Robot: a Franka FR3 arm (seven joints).
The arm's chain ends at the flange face. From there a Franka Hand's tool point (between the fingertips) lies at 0.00 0.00 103.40 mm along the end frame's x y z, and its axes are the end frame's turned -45 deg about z.
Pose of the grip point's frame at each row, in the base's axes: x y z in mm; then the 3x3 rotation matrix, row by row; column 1 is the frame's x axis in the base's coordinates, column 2 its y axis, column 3 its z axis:
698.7 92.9 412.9; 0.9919 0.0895 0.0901; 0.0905 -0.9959 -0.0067; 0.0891 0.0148 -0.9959
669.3 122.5 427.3; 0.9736 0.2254 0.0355; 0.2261 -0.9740 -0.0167; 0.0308 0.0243 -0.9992
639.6 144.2 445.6; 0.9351 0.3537 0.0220; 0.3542 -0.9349 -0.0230; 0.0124 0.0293 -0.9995
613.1 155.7 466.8; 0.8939 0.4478 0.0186; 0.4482 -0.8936 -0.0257; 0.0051 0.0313 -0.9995
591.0 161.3 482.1; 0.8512 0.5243 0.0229; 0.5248 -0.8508 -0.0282; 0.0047 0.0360 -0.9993
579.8 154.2 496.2; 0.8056 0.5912 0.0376; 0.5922 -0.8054 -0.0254; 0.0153 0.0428 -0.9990
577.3 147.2 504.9; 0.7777 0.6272 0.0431; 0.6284 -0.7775 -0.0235; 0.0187 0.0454 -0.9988
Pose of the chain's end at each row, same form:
689.4 93.6 515.9; 0.7647 -0.6381 0.0901; -0.6402 -0.7682 -0.0067; 0.0735 -0.0525 -0.9959
665.6 124.2 530.6; 0.8478 -0.5291 0.0355; -0.5288 -0.8486 -0.0167; 0.0390 -0.0046 -0.9992
637.3 146.6 548.9; 0.9113 -0.4111 0.0220; -0.4106 -0.9115 -0.0230; 0.0295 0.0120 -0.9995
611.2 158.4 570.1; 0.9487 -0.3154 0.0186; -0.3149 -0.9488 -0.0257; 0.0257 0.0185 -0.9995
588.6 164.2 585.4; 0.9726 -0.2312 0.0229; -0.2305 -0.9727 -0.0282; 0.0288 0.0221 -0.9993
575.9 156.8 599.5; 0.9877 -0.1516 0.0376; -0.1508 -0.9883 -0.0254; 0.0411 0.0194 -0.9990
572.8 149.6 608.2; 0.9934 -0.1064 0.0431; -0.1054 -0.9941 -0.0235; 0.0453 0.0189 -0.9988

